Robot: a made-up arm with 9 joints. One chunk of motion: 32 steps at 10 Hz.
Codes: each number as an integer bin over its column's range. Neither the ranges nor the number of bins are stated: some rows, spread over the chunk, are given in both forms.
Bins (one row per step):
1: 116 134 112 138 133 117
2: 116 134 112 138 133 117
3: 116 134 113 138 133 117
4: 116 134 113 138 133 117
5: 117 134 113 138 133 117
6: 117 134 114 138 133 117
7: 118 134 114 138 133 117
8: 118 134 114 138 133 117
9: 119 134 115 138 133 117
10: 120 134 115 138 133 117
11: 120 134 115 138 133 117
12: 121 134 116 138 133 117
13: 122 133 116 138 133 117
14: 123 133 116 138 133 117
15: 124 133 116 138 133 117
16: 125 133 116 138 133 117
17: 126 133 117 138 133 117
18: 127 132 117 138 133 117
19: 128 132 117 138 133 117
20: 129 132 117 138 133 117
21: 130 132 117 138 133 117
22: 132 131 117 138 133 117
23: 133 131 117 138 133 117
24: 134 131 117 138 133 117
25: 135 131 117 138 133 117
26: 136 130 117 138 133 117
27: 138 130 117 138 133 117
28: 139 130 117 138 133 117
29: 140 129 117 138 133 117
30: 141 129 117 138 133 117
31: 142 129 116 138 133 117
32: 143 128 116 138 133 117
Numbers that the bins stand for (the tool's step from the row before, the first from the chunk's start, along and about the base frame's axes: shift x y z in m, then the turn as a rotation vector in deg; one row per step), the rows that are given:
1: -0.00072 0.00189 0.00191 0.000 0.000 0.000
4: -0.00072 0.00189 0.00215 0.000 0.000 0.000
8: -0.00051 0.00189 0.00238 0.000 0.000 0.000
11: -0.00029 0.00189 0.00261 0.000 0.000 0.000
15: 0.00013 0.00160 0.00284 0.000 0.000 0.000
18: 0.00045 0.00131 0.00307 0.000 0.000 0.000
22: 0.00098 0.00102 0.00307 0.000 0.000 0.000
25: 0.00129 0.00102 0.00307 0.000 0.000 0.000
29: 0.00182 0.00044 0.00307 0.000 0.000 0.000
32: 0.00214 0.00015 0.00284 0.000 0.000 0.000
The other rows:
2: -0.00072 0.00189 0.00191 0.000 0.000 0.000
3: -0.00072 0.00189 0.00215 0.000 0.000 0.000
5: -0.00061 0.00189 0.00215 0.000 0.000 0.000
6: -0.00061 0.00189 0.00238 0.000 0.000 0.000
7: -0.00051 0.00189 0.00238 0.000 0.000 0.000
9: -0.00040 0.00189 0.00261 0.000 0.000 0.000
10: -0.00029 0.00189 0.00261 0.000 0.000 0.000
12: -0.00019 0.00189 0.00284 0.000 0.000 0.000
13: -0.00008 0.00160 0.00284 0.000 0.000 0.000
14: 0.00002 0.00160 0.00284 0.000 0.000 0.000
16: 0.00024 0.00160 0.00284 0.000 0.000 0.000
17: 0.00034 0.00160 0.00307 0.000 0.000 0.000
19: 0.00055 0.00131 0.00307 0.000 0.000 0.000
20: 0.00066 0.00131 0.00307 0.000 0.000 0.000
21: 0.00076 0.00131 0.00307 0.000 0.000 0.000
23: 0.00108 0.00102 0.00307 0.000 0.000 0.000
24: 0.00119 0.00102 0.00307 0.000 0.000 0.000
26: 0.00140 0.00073 0.00307 0.000 0.000 0.000
27: 0.00161 0.00073 0.00307 0.000 0.000 0.000
28: 0.00172 0.00073 0.00307 0.000 0.000 0.000
30: 0.00193 0.00044 0.00307 0.000 0.000 0.000
31: 0.00204 0.00044 0.00284 0.000 0.000 0.000

